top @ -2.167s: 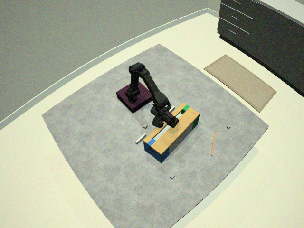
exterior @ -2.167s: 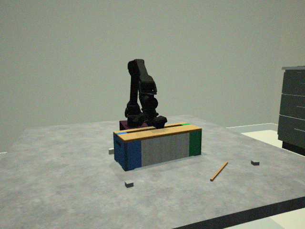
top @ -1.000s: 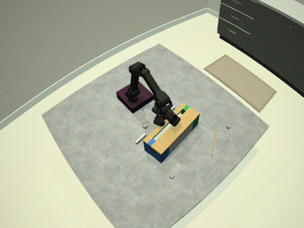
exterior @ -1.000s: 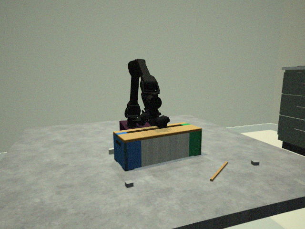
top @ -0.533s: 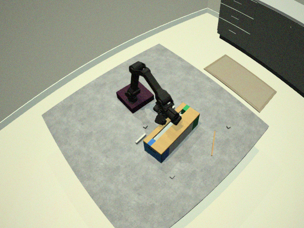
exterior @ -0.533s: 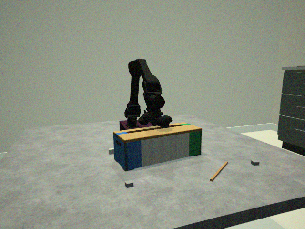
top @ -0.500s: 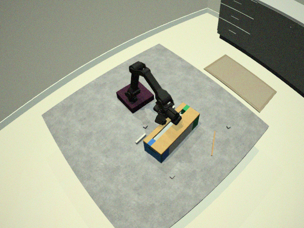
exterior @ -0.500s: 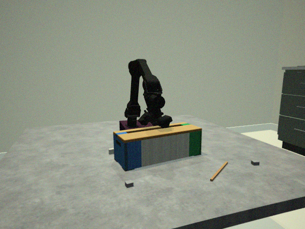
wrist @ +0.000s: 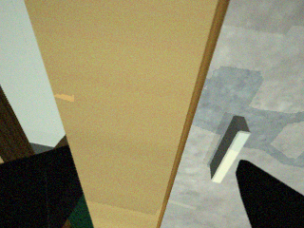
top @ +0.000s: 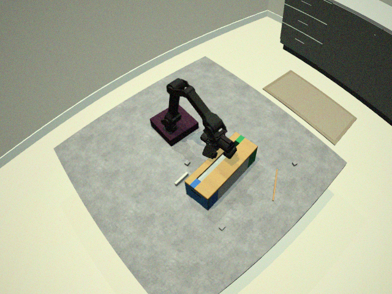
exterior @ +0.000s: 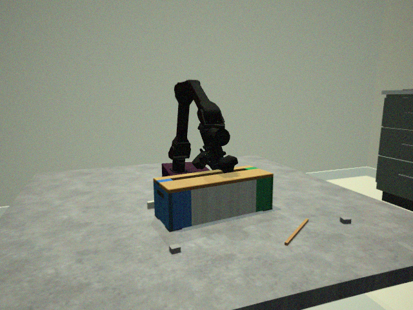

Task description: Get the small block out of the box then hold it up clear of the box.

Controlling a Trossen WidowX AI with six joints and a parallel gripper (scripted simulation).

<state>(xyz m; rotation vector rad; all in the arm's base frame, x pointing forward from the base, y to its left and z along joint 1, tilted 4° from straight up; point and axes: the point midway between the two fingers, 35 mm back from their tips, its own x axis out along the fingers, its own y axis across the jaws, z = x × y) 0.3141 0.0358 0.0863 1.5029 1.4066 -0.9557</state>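
Right now the tan block is 6 cm ahead of my gripper tip and 2 cm to the left of it. The rest, counted from my gripper tip: orange stick 32 cm ahead, 8 cm below, 6 cm to the left; then box 8 cm to the right, 3 cm below, 3 cm ahead.
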